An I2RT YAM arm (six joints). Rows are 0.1 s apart.
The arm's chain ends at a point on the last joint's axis. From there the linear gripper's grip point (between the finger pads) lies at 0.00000 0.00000 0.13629 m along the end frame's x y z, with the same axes.
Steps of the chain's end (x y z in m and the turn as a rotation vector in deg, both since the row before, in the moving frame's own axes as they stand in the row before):
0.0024 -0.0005 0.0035 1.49 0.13 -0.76
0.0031 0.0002 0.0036 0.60 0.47 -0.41
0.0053 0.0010 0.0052 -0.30 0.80 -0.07
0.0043 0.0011 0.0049 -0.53 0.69 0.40
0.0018 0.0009 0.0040 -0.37 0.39 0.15
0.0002 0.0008 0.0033 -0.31 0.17 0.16
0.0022 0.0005 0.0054 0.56 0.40 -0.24
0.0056 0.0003 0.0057 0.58 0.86 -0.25
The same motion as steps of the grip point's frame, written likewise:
0.0027 -0.0040 0.0035 1.49 0.13 -0.76
0.0042 -0.0012 0.0036 0.60 0.47 -0.41
0.0072 0.0017 0.0052 -0.30 0.80 -0.07
0.0059 0.0024 0.0049 -0.53 0.69 0.40
0.0027 0.0018 0.0040 -0.37 0.39 0.15
0.0006 0.0015 0.0033 -0.31 0.17 0.16
0.0031 -0.0008 0.0054 0.56 0.40 -0.24
0.0076 -0.0011 0.0057 0.58 0.86 -0.25

